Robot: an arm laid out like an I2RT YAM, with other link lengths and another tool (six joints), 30 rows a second.
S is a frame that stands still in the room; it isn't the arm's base.
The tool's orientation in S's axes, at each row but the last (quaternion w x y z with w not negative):
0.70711, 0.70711, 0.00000, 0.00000
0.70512, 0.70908, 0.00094, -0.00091
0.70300, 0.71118, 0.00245, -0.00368
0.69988, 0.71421, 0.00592, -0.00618
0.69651, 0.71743, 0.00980, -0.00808
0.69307, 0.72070, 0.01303, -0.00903
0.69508, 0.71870, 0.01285, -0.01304
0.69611, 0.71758, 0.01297, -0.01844
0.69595, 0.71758, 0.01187, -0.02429
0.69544, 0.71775, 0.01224, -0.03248
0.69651, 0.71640, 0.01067, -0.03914
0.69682, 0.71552, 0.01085, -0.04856
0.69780, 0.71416, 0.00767, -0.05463
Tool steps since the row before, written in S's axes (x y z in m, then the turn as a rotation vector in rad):
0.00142, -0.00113, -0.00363, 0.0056, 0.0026, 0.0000
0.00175, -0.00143, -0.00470, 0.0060, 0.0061, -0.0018
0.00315, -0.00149, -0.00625, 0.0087, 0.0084, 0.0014
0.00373, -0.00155, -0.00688, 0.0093, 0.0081, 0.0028
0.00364, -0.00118, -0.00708, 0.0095, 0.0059, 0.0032
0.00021, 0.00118, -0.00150, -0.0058, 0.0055, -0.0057
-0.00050, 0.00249, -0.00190, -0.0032, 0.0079, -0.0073
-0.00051, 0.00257, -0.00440, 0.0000, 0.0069, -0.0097
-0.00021, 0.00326, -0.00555, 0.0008, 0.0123, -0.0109
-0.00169, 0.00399, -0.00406, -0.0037, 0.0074, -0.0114
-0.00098, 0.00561, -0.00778, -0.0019, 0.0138, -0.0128
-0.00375, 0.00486, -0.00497, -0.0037, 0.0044, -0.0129
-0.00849, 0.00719, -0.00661, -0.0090, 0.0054, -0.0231
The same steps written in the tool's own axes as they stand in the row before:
0.00142, -0.00363, 0.00113, 0.0056, 0.0000, -0.0026
0.00176, -0.00469, 0.00146, 0.0060, -0.0018, -0.0061
0.00321, -0.00620, 0.00156, 0.0087, 0.0014, -0.0084
0.00385, -0.00678, 0.00169, 0.0092, 0.0028, -0.0082
0.00381, -0.00695, 0.00140, 0.0094, 0.0033, -0.0060
0.00026, -0.00154, -0.00112, -0.0056, -0.0061, -0.0053
-0.00043, -0.00200, -0.00242, -0.0029, -0.0077, -0.0076
-0.00033, -0.00449, -0.00243, 0.0004, -0.0099, -0.0066
0.00002, -0.00565, -0.00309, 0.0012, -0.0112, -0.0120
-0.00154, -0.00429, -0.00381, -0.0032, -0.0118, -0.0069
-0.00064, -0.00799, -0.00536, -0.0015, -0.0133, -0.0134
-0.00356, -0.00540, -0.00453, -0.0028, -0.0133, -0.0039
-0.00832, -0.00751, -0.00647, -0.0072, -0.0239, -0.0043

